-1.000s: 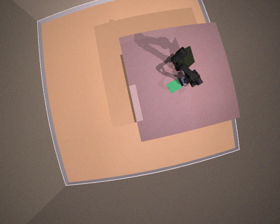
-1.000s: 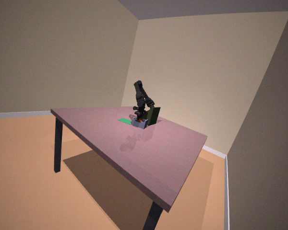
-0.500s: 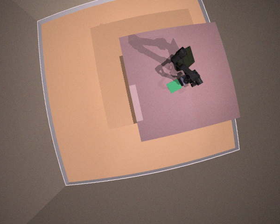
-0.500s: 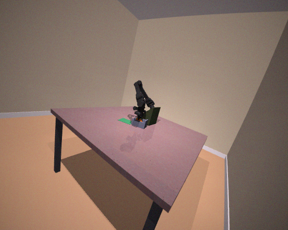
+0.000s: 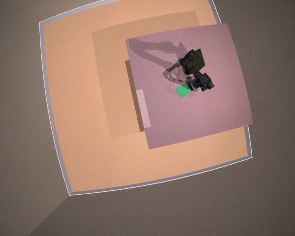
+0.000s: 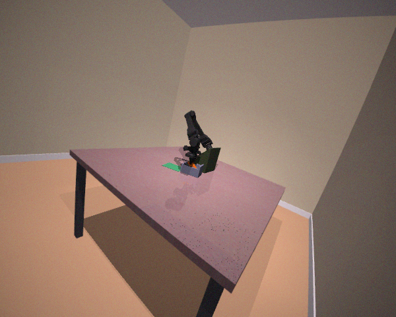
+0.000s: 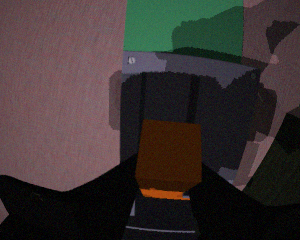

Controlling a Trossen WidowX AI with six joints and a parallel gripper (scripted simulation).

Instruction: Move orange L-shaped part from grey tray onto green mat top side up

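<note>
Right now my gripper tip is 14 cm to the left of the green mat, 9 cm above it and 2 cm short of it. Also, from my gripper tip: orange L-shaped part 3 cm to the left, 3 cm below, 2 cm behind.
</note>
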